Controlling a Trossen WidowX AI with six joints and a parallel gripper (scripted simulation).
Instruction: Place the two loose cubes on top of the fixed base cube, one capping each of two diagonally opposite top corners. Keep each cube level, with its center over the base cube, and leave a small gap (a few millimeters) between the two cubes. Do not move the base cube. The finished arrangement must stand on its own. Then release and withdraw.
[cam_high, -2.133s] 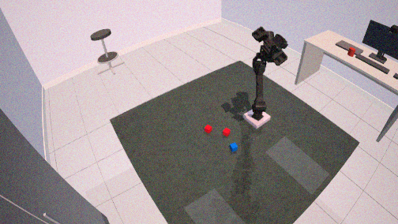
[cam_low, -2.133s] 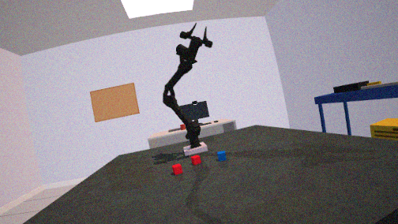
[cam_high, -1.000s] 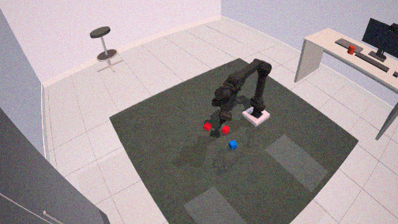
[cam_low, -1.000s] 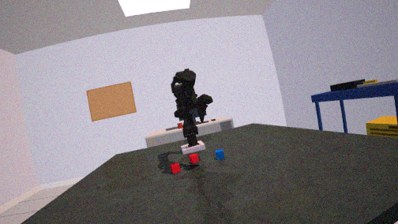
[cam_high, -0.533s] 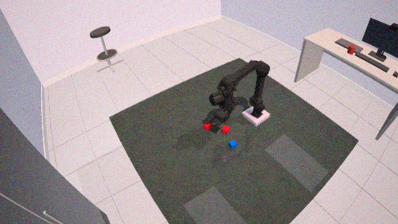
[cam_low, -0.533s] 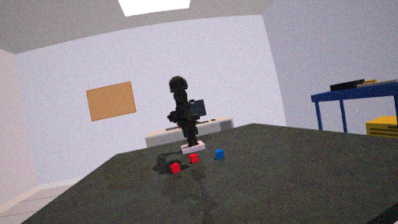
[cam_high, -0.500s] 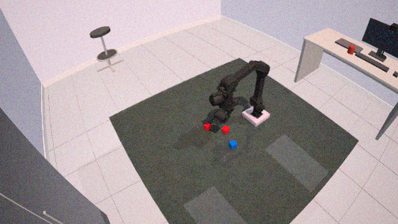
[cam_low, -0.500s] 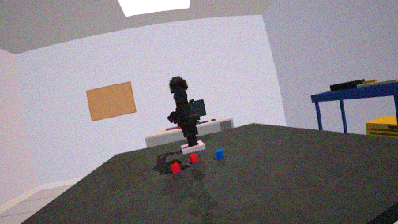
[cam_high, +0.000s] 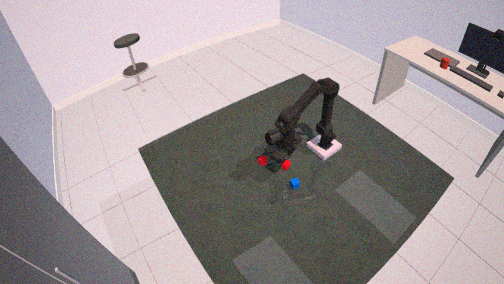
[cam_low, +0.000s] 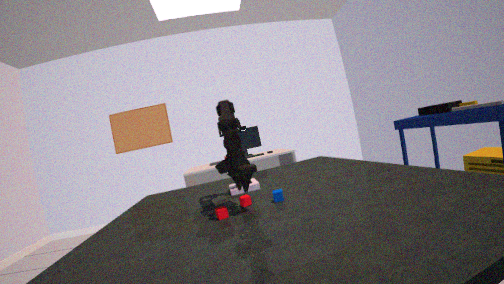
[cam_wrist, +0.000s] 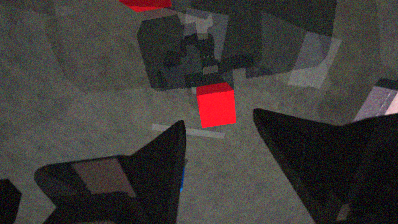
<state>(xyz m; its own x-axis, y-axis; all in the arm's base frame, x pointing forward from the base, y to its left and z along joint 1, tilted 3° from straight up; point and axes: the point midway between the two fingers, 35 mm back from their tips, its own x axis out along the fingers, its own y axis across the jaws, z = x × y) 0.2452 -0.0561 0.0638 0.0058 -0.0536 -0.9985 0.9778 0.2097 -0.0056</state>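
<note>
Right now my gripper tip is 50 mm short of the blue base cube, 110 mm to the right of it and 40 mm above it.
</note>
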